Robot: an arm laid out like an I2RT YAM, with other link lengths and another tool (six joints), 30 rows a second.
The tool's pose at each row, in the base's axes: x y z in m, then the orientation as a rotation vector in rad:
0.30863, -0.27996, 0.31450, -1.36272, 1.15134, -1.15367
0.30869, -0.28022, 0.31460, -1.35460, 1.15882, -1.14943
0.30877, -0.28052, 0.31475, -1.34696, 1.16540, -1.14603
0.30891, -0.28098, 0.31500, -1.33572, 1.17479, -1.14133
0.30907, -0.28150, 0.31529, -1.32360, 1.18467, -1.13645
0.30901, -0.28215, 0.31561, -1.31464, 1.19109, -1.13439
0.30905, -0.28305, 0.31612, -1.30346, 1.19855, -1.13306
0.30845, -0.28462, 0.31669, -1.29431, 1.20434, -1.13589
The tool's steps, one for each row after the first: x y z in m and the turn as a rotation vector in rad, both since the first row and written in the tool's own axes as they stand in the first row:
0.00027, -0.00008, 0.00003, 0.00000, 0.00310, 0.00942
0.00059, -0.00021, 0.00007, 0.00036, 0.00615, 0.01781
0.00108, -0.00044, 0.00014, 0.00108, 0.01069, 0.02989
0.00163, -0.00070, 0.00023, 0.00199, 0.01562, 0.04271
0.00229, -0.00096, 0.00008, 0.00346, 0.01977, 0.05103
0.00322, -0.00140, 0.00000, 0.00583, 0.02544, 0.06054
0.00476, -0.00180, -0.00079, 0.00866, 0.03241, 0.06593

